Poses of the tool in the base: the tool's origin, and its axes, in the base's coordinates. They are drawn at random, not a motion.
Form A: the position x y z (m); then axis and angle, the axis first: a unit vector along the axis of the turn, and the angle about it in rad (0 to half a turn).
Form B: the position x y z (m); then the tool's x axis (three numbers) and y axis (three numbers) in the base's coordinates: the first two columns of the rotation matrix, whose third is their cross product. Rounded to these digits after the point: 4 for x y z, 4 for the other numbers.
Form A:
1: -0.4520 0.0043 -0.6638 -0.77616 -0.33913 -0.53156 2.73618
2: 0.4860 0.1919 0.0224 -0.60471 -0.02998 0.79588 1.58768
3: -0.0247 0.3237 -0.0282 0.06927 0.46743 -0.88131 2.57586
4: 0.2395 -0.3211 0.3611 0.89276 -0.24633 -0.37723 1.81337
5: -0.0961 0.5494 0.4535 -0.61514 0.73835 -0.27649 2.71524
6: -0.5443 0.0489 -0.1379 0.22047 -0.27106 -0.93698 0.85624
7: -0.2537 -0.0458 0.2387 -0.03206 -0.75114 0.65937 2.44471
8: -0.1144 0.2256 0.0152 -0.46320 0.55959 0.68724 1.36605
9: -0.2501 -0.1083 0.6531 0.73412 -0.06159 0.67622 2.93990
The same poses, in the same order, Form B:
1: -0.4520 0.0043 -0.6638 0.2371 0.2955 0.9255 0.7148 -0.6982 0.0398
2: 0.4860 0.1919 0.0224 0.3550 0.8142 -0.4594 -0.7773 -0.0160 -0.6289
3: -0.0247 0.3237 -0.0282 -0.8353 -0.4127 -0.3631 0.5321 -0.4413 -0.7226
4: 0.2395 -0.3211 0.3611 0.7483 -0.6389 -0.1786 0.0934 -0.1649 0.9819
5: -0.0961 0.5494 0.4535 -0.1876 -0.9821 0.0196 -0.7534 0.1310 -0.6444
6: -0.5443 0.0489 -0.1379 0.6720 -0.7284 0.1335 0.6872 0.6806 0.2541
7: -0.2537 -0.0458 0.2387 -0.7650 0.4658 0.4448 -0.3807 0.2300 -0.8957
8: -0.1144 0.2256 0.0152 0.3743 0.4664 -0.8015 -0.8794 0.4528 -0.1471
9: -0.2501 -0.1083 0.6531 0.0872 0.0460 0.9951 -0.2250 -0.9722 0.0646
